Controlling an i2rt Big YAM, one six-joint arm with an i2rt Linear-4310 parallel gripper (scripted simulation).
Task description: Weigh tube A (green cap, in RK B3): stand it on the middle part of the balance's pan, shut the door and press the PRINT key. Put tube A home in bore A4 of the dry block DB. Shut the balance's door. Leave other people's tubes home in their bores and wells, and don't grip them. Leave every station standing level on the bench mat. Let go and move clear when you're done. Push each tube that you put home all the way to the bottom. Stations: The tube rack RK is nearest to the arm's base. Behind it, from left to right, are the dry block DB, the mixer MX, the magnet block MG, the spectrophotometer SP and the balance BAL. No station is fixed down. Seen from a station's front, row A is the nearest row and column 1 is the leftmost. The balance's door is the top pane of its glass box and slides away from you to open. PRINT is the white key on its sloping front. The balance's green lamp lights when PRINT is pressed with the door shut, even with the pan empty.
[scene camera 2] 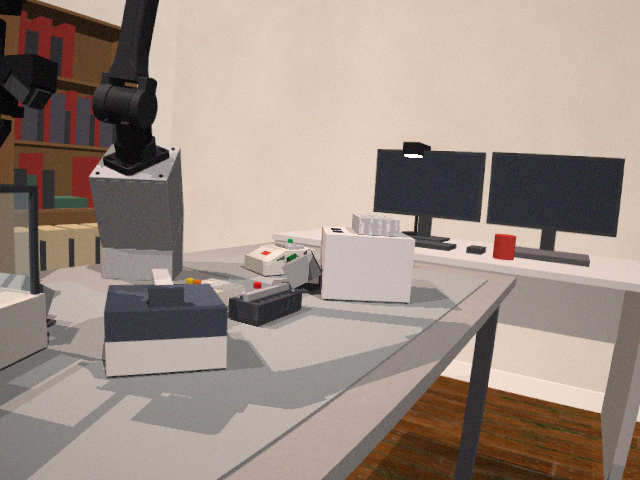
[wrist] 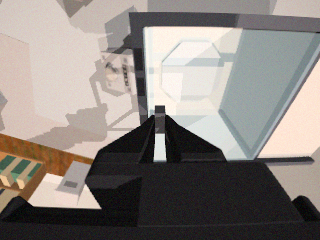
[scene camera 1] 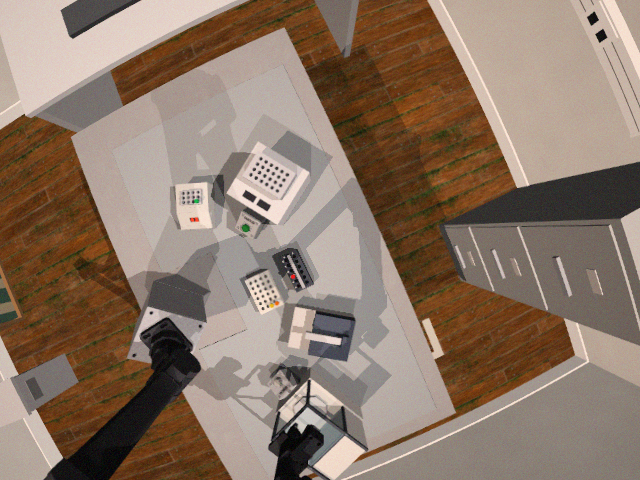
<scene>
In view: the gripper [wrist: 159, 120], a black magnet block [scene camera 2: 260, 306], a tube rack [scene camera 1: 263, 297], a spectrophotometer [scene camera 2: 183, 327] and a white dry block [scene camera 1: 191, 215].
The black magnet block shows as well in scene camera 1 [scene camera 1: 294, 262]. The spectrophotometer shows as well in scene camera 1 [scene camera 1: 325, 328]. The white dry block also shows in scene camera 2 [scene camera 2: 267, 260]. The wrist view does not show the black magnet block: it is out of frame. The wrist view misses the tube rack: it is out of frame.
</scene>
